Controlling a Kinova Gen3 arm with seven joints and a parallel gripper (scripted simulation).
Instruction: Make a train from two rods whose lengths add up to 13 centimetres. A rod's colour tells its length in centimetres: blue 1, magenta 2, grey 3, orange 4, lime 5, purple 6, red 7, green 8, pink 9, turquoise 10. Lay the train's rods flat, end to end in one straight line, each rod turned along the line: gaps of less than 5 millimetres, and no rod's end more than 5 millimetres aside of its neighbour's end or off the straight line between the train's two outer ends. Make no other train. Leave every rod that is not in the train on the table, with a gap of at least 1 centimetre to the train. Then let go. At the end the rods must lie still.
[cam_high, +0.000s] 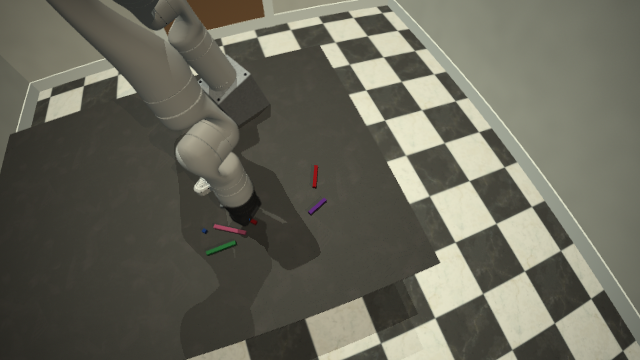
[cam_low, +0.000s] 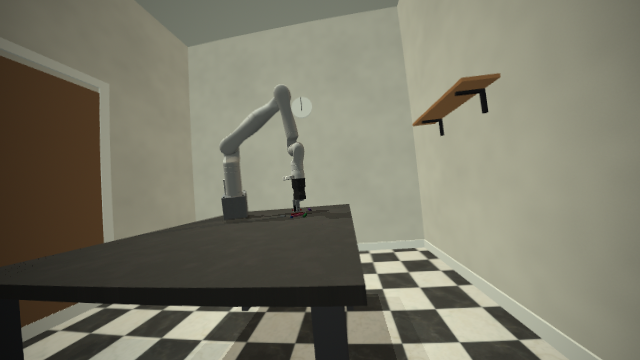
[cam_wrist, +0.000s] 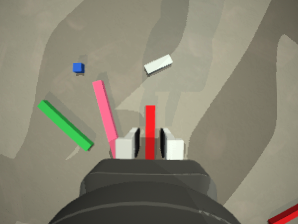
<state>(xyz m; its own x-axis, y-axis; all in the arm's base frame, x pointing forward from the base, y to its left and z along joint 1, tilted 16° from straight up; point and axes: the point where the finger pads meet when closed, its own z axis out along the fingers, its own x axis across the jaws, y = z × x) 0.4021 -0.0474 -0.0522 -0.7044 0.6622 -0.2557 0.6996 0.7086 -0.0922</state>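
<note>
The pink rod is 50 mm to the right of my hand, 30 mm below it and 20 mm ahead of it. The rest, counted from my hand: green rod: 80 mm to the right, 60 mm ahead, 30 mm below; short grey rod: 60 mm behind, 50 mm to the right, 30 mm below; small blue rod: 120 mm to the right, 30 mm below.
</note>
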